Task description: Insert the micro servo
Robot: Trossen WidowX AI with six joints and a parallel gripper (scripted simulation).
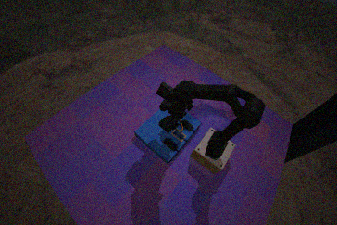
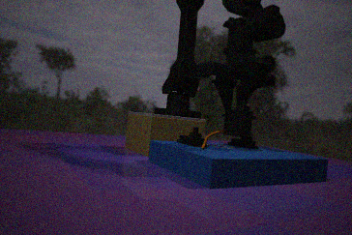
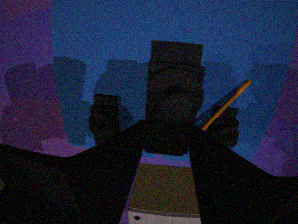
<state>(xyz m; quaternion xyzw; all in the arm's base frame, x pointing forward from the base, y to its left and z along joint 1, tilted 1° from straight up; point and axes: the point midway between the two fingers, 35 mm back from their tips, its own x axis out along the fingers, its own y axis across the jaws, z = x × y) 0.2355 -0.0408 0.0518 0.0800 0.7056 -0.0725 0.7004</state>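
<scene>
My gripper tip is 60 mm short of the blue deck, 10 mm to the left of it and 100 mm above it.
</scene>
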